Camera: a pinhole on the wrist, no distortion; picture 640 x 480 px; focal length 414.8 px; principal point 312.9 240.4 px. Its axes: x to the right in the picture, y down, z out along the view. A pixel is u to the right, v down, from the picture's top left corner.
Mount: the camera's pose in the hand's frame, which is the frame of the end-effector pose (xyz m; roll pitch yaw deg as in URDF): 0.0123 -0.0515 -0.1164 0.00 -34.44 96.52
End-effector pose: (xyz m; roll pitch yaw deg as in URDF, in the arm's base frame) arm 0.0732 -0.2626 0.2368 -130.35 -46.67 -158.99
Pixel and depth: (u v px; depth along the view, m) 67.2 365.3 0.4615
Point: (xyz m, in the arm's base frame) 0.5129 -0.5651 0.4247
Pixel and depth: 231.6 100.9 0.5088
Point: 0.1880 -0.6972 0.4993
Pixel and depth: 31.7 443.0 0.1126
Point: 0.2398 -0.2715 0.3421
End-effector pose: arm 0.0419 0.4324 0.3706 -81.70 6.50 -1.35
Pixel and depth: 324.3 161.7 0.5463
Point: 0.2398 0.7186 0.7316
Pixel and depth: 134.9 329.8 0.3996
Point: 0.0615 0.4854 0.8100
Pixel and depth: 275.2 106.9 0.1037
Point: 0.1055 0.3786 0.4712
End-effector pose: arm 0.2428 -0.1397 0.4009 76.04 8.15 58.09
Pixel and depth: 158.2 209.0 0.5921
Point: 0.5852 -0.2990 -0.0945
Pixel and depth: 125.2 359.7 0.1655
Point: 0.2429 -0.1951 0.1951
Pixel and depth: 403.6 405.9 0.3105
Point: 0.3662 -0.3526 0.2801
